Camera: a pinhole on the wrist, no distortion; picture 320 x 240 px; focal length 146.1 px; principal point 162.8 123.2 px. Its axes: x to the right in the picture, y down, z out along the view. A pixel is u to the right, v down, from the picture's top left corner.
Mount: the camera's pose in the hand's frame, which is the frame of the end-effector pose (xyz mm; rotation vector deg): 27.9 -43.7 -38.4 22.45 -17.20 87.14
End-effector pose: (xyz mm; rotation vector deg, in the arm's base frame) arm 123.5 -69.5 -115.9 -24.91 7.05 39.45
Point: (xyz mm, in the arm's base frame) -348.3 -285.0 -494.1
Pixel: behind the camera
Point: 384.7 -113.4 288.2
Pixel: 130.7 115.4
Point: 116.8 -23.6 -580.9
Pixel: behind the camera
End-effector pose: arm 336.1 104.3 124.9 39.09 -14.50 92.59
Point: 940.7 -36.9 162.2
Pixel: 66.1 168.4
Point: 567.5 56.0 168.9
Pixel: 111.0 162.1
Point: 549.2 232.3 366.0
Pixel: 154.4 16.2
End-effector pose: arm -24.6 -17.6 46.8 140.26 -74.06 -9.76
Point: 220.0 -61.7 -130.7
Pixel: 94.8 37.8
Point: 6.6 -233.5 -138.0
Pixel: 279.4 28.9
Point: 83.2 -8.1 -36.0
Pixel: 119.9 101.2
